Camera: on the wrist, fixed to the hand. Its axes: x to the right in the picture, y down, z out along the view.
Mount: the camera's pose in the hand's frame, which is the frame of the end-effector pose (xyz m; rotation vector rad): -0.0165 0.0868 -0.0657 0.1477 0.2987 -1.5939
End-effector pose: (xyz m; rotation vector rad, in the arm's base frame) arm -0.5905 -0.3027 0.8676 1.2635 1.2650 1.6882
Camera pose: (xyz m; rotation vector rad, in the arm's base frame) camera -0.6448 -0.3641 0.9412 -0.1787 1.7775 0.5543
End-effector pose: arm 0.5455 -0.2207 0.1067 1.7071 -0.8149 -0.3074
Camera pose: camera 0.5415 -0.1692 0.2039 2.1329 0.9238 -1.0067
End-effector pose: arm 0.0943 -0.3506 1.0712 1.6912 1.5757 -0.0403
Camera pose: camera 0.1326 -0.3185 1.1693 0.1282 2.7692 -0.7222
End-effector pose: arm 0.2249 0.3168 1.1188 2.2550 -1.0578 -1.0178
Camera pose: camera 0.2285 0.2826 1.2234 -2.6348 -0.9509 0.8161
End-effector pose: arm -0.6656 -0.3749 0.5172 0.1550 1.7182 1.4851
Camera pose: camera -0.7333 -0.4092 0.5969 -1.1449 1.4047 0.1642
